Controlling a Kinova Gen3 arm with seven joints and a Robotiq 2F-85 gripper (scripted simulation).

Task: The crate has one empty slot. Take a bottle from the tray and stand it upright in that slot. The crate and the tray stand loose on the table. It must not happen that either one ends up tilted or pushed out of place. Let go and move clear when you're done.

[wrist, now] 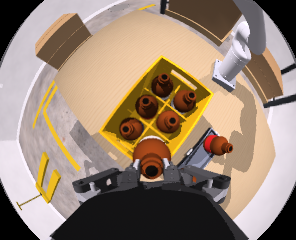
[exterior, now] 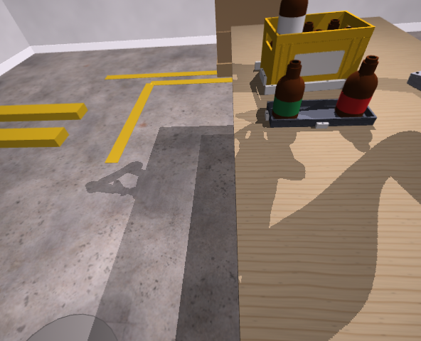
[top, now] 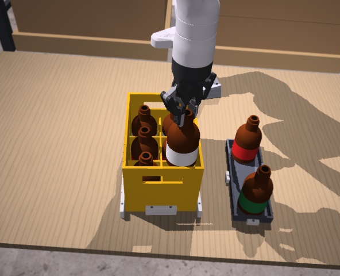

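Right now the yellow crate is 210 mm below my hand, 90 mm behind it and 40 mm to the right of it. Also, from my hand: red-labelled bottle: 220 mm to the left, 210 mm below, 130 mm behind; green-banded bottle: 210 mm below, 190 mm to the left, 40 mm ahead; tray: 280 mm below, 210 mm to the left, 50 mm behind.
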